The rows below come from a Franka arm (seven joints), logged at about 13 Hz.
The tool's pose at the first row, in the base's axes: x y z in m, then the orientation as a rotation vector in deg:
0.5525 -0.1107 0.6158 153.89 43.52 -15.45
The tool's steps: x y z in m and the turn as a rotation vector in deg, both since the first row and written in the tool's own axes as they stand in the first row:
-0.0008 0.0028 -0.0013 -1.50 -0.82 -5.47
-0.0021 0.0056 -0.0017 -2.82 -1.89 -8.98
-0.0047 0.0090 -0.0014 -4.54 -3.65 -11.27
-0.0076 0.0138 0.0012 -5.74 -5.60 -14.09
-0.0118 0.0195 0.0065 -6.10 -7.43 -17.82
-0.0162 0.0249 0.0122 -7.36 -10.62 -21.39
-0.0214 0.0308 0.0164 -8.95 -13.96 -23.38
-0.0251 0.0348 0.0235 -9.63 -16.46 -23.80
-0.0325 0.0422 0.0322 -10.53 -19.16 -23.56
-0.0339 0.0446 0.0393 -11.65 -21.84 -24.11
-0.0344 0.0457 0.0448 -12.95 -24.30 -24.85
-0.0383 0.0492 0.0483 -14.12 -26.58 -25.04
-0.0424 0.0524 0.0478 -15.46 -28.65 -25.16
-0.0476 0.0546 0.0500 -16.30 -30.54 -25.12
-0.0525 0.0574 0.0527 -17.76 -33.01 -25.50
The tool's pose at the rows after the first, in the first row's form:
0.5534 -0.1128 0.6180 150.36 50.55 -17.18
0.5539 -0.1156 0.6194 147.43 54.75 -18.80
0.5535 -0.1196 0.6208 144.30 56.99 -20.81
0.5534 -0.1258 0.6204 141.28 59.85 -23.37
0.5525 -0.1343 0.6181 138.53 63.95 -26.34
0.5512 -0.1428 0.6155 134.38 67.14 -30.48
0.5496 -0.1515 0.6146 130.58 68.13 -34.18
0.5480 -0.1591 0.6101 128.70 67.62 -36.92
0.5450 -0.1717 0.6060 126.85 66.19 -39.61
0.5444 -0.1769 0.6004 124.36 65.67 -42.26
0.5441 -0.1800 0.5957 121.69 65.40 -44.54
0.5424 -0.1860 0.5945 119.48 64.56 -46.52
0.5407 -0.1903 0.5969 117.26 63.69 -48.12
0.5373 -0.1953 0.5969 115.61 62.78 -49.73
0.5345 -0.2009 0.5964 112.91 62.02 -51.68

